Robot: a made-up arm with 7 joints.
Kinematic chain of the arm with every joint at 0, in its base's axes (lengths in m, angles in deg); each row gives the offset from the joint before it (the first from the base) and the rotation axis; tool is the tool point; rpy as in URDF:
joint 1: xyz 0 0 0.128 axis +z
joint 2: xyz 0 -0.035 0.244 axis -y
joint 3: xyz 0 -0.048 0.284 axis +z
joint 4: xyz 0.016 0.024 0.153 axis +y
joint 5: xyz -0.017 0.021 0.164 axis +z
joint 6: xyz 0 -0.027 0.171 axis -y
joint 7: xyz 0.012 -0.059 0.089 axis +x
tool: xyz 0 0 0 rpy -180 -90 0
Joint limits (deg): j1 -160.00..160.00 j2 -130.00..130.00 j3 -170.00..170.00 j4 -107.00..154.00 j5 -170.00..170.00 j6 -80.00..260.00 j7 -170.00..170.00
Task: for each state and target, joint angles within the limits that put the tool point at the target. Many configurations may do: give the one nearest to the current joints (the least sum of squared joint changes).
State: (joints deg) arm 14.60 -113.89 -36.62 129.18 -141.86 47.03 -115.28
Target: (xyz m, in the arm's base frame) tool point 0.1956 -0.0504 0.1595
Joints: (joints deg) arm 18.57 -71.24 -42.66 151.35 -149.87 56.59 -115.28
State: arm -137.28 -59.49 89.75 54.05 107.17 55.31 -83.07
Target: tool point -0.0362 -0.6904 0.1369
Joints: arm -113.82 -101.17 71.64 42.36 102.08 50.39 -83.07
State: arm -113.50 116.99 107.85 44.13 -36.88 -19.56 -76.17
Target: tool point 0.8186 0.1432 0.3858
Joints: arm -160.00 88.26 87.97 42.19 -71.07 9.02 -76.17
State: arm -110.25 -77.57 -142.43 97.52 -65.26 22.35 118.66
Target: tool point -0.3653 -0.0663 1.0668
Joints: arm -117.33 -45.43 -151.97 74.65 -65.46 21.24 118.66
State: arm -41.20 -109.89 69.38 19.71 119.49 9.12 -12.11
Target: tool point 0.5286 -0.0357 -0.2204
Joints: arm -25.34 -130.00 50.26 32.76 114.49 13.88 -12.11
